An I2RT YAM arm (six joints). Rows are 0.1 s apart.
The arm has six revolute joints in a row. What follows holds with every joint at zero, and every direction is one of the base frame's.
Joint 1 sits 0.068 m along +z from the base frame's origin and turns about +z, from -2.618 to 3.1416 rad.
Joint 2 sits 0.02 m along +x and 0.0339 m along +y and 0.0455 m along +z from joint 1 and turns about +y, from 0 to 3.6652 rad.
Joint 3 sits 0.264 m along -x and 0.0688 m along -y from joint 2 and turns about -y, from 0 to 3.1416 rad.
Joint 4 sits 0.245 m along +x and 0.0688 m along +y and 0.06 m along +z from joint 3 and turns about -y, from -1.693 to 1.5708 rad.
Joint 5 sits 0.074 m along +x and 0.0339 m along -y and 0.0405 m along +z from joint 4 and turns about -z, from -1.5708 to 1.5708 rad.
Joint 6 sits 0.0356 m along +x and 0.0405 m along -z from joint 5 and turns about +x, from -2.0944 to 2.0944 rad.
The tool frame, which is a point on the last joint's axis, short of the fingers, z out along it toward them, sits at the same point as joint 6; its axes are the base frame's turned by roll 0, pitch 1.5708 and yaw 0 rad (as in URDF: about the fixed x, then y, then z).
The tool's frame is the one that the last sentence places.
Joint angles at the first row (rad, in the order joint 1, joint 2, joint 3, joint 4, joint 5, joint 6):
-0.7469 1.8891 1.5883 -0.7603 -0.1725 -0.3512
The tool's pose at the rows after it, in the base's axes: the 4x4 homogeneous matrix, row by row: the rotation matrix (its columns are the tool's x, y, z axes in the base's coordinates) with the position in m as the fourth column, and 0 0 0 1 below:
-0.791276, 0.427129, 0.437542, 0.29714; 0.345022, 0.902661, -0.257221, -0.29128; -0.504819, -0.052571, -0.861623, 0.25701; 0, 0, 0, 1
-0.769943, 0.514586, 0.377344, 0.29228; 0.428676, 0.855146, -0.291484, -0.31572; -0.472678, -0.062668, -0.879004, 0.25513; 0, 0, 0, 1
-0.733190, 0.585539, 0.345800, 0.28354; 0.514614, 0.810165, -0.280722, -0.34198; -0.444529, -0.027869, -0.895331, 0.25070; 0, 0, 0, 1
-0.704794, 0.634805, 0.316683, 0.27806; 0.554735, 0.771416, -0.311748, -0.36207; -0.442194, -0.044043, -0.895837, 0.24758; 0, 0, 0, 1
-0.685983, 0.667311, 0.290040, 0.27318; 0.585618, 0.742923, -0.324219, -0.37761; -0.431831, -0.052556, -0.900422, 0.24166; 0, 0, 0, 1
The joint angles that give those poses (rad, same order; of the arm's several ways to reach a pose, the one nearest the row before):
-0.7864 1.9182 1.6394 -0.7739 -0.1283 -0.3246
-0.8307 1.9857 1.7320 -0.8263 -0.0822 -0.2842
-0.8858 2.0600 1.8300 -0.8875 -0.0903 -0.2457
-0.9208 2.1123 1.8966 -0.8987 -0.0635 -0.2278
-0.9481 2.1590 1.9477 -0.9117 -0.0465 -0.2176

